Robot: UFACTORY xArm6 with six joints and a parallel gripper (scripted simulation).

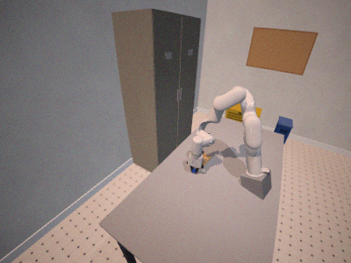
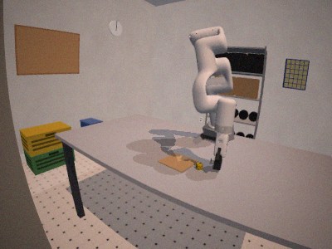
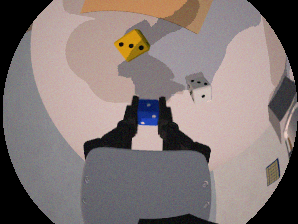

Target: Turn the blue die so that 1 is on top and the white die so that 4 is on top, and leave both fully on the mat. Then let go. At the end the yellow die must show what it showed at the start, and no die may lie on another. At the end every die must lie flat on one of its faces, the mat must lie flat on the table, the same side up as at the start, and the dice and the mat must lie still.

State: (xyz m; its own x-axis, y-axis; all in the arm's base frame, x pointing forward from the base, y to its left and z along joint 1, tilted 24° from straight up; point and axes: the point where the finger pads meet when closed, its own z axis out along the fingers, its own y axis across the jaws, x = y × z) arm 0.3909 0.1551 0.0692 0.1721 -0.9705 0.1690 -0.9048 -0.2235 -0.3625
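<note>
Now: the white die 6 cm behind my hand, 4 cm to the right of it and 2 cm below it. The rest, counted from my hand: blue die: 1 cm below; yellow die: 7 cm to the right, 3 cm ahead, 2 cm below; tan mat: 18 cm to the right, 3 cm below, 3 cm ahead.
</note>
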